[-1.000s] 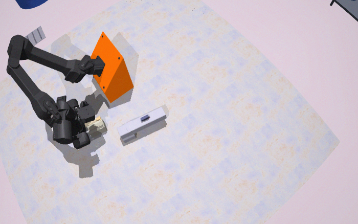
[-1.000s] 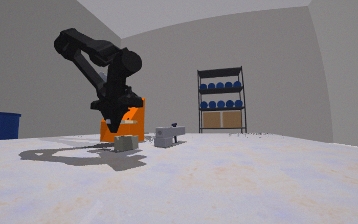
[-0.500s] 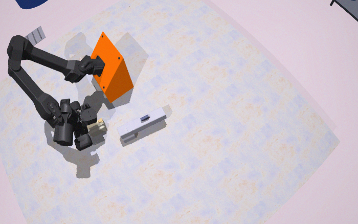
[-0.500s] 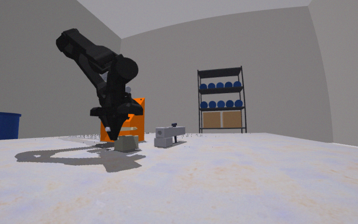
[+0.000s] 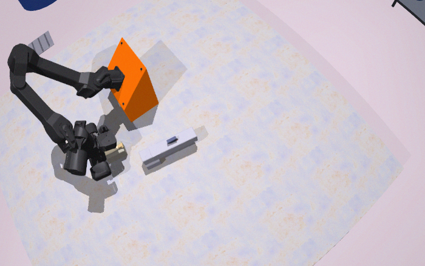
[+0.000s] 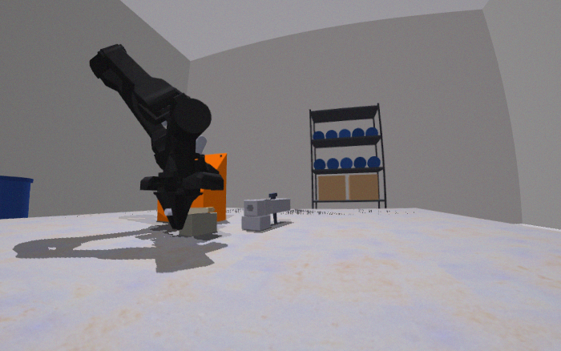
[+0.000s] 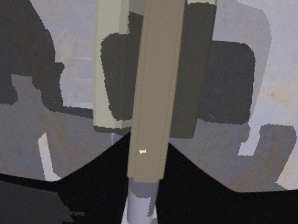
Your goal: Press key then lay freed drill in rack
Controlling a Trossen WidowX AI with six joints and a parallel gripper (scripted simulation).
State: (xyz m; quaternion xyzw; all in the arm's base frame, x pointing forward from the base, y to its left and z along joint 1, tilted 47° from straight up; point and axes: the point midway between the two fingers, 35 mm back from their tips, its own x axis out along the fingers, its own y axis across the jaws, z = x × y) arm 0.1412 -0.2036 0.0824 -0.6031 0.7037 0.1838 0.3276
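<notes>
Right now my gripper tip is 4 cm to the right of the cream collar, 3 cm below it and 1 cm short of it. Also, from my gripper tip: dark blue key 22 cm to the left, 13 cm ahead, 4 cm above; grey rack block 5 cm to the left, 1 cm ahead, 1 cm above.
</notes>
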